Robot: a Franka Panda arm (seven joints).
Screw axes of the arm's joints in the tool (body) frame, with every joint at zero. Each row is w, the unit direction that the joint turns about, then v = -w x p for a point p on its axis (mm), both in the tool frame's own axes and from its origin. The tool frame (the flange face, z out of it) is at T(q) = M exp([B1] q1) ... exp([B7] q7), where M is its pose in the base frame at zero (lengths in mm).
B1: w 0 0 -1 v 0 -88 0
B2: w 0 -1 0 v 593 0 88
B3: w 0 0 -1 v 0 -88 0
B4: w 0 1 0 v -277 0 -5.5
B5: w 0 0 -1 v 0 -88 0
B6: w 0 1 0 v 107 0 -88
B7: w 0 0 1 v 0 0 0
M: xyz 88 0 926 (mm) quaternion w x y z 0 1 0 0
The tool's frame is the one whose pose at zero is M.
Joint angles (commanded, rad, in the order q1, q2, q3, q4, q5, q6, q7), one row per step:
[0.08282 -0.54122 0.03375 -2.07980 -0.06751 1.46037 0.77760]
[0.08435 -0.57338 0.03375 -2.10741 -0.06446 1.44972 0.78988]
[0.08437 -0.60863 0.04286 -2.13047 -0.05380 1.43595 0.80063]
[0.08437 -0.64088 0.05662 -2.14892 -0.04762 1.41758 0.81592]
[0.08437 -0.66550 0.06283 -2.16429 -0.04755 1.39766 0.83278]
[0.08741 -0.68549 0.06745 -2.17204 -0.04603 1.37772 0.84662]
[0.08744 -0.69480 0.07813 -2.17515 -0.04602 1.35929 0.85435]
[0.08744 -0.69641 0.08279 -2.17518 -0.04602 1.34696 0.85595]
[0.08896 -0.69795 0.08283 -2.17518 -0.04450 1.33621 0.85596]
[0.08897 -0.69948 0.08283 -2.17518 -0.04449 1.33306 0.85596]
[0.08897 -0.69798 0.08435 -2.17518 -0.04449 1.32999 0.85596]
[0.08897 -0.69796 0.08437 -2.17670 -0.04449 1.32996 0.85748]
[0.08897 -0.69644 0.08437 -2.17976 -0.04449 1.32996 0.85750]
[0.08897 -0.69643 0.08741 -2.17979 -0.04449 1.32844 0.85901]
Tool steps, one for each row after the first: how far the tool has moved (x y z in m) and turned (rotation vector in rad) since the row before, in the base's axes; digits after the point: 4 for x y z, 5 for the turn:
[-0.0112 -0.0004 -0.0019 0.00058 0.00515 -0.01195]
[-0.0127 0.0040 0.0006 0.00345 0.00127 -0.00424]
[-0.0125 0.0054 0.0009 -0.00490 0.00307 -0.00568]
[-0.0099 0.0014 -0.0005 -0.00761 0.00847 -0.01401]
[-0.0086 0.0020 0.0013 -0.00464 0.00602 -0.00900]
[-0.0055 0.0038 0.0000 -0.00974 0.01056 -0.00122]
[-0.0022 0.0016 -0.0005 -0.00479 0.01013 0.00080]
[-0.0018 0.0004 -0.0003 0.00003 0.00928 0.00062]
[-0.0008 -0.0001 0.0002 -0.00032 0.00158 -0.00030]
[0.0000 0.0006 -0.0007 -0.00156 0.00443 0.00086]
[0.0000 0.0000 -0.0007 -0.00045 0.00137 -0.00157]
[0.0004 0.0000 -0.0018 -0.00061 0.00453 -0.00019]
[-0.0004 0.0012 -0.0002 -0.00238 0.00118 0.00070]

